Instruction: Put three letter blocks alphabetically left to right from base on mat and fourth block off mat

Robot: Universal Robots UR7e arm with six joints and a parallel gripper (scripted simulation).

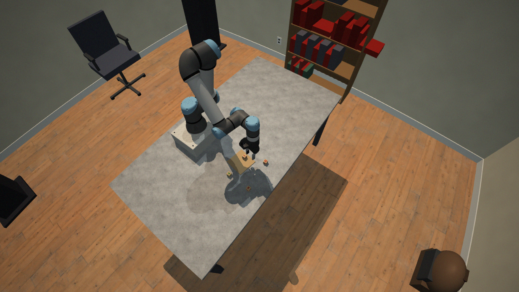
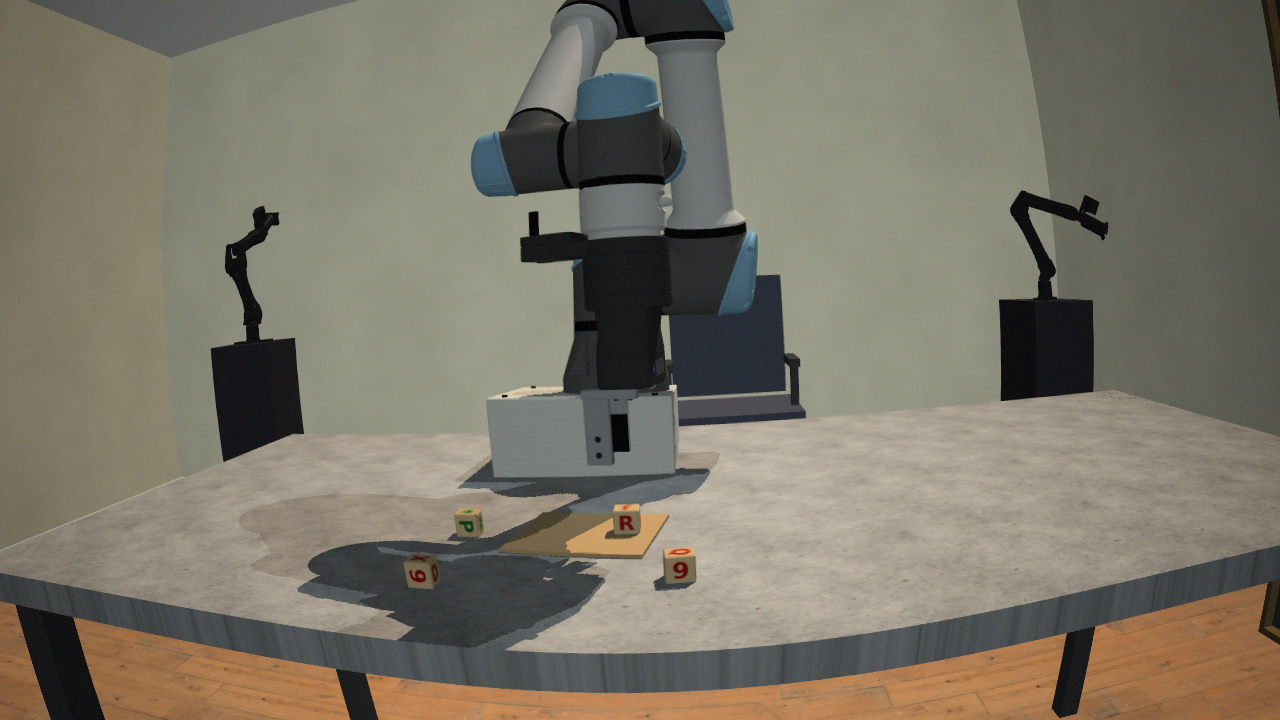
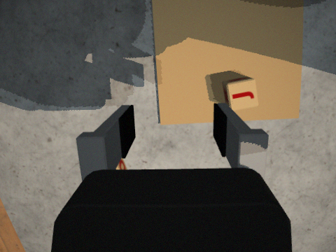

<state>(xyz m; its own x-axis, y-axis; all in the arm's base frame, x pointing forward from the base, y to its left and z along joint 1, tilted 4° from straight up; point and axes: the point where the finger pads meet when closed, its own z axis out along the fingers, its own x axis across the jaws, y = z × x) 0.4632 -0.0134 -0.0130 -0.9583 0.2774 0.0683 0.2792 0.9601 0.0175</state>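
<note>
My hand is 10 cm above the Q block, 9 cm short of it and 5 cm to the right of it. The rest, counted from my hand: X block 17 cm to the right, 10 cm below, 9 cm ahead; tan mat 11 cm below, 6 cm behind, 3 cm to the right.
</note>
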